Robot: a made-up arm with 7 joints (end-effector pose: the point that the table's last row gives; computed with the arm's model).
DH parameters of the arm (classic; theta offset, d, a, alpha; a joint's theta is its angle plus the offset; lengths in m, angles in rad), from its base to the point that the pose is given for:
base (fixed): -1.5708 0.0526 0 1.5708
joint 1: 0 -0.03 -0.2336 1.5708
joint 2: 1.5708 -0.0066 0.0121 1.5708
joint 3: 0 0.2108 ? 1.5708
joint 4: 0 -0.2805 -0.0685 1.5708
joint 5: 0 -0.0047 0.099 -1.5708
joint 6: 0 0.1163 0.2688 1.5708
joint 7: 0 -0.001 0.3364 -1.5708
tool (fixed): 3.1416 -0.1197 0 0
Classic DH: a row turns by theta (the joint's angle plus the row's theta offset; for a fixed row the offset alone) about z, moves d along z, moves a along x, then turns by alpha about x.
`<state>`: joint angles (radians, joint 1 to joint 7).
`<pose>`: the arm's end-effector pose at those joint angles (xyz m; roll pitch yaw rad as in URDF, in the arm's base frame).
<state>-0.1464 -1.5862 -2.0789 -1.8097 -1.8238 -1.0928 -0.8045</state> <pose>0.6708 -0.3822 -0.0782 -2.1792 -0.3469 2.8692</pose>
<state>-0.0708 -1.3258 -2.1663 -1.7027 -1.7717 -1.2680 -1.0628</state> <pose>0.4616 -0.4568 -0.0352 -2.2327 -0.3358 2.7430</pose>
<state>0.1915 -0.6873 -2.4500 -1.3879 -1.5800 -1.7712 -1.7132</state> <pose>-0.0125 -0.3625 0.2503 -2.3461 0.1403 2.2199</pose>
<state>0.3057 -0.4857 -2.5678 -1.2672 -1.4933 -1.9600 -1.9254</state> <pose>-0.1189 -0.2298 0.3505 -2.3663 0.4683 2.0122</pose>
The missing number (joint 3, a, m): -0.1035
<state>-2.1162 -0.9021 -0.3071 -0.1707 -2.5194 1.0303 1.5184</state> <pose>0.3743 0.8188 0.2592 1.3901 -0.1782 -1.0073</pose>
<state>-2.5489 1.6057 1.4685 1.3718 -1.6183 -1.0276 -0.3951</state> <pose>0.0930 0.5078 0.1393 1.1863 0.3960 -2.1980</pose>
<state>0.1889 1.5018 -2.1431 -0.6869 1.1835 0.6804 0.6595</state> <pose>-0.4979 -0.1388 -0.0187 -2.5830 -0.2424 0.9720</pose>
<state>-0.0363 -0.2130 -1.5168 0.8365 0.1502 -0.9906 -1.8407</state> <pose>-0.3533 -0.1003 0.0253 -0.1233 -0.2328 0.3587</pose>
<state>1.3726 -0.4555 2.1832 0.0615 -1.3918 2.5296 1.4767</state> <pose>0.3036 -0.2090 0.1751 2.5177 -0.2348 1.9499</pose>
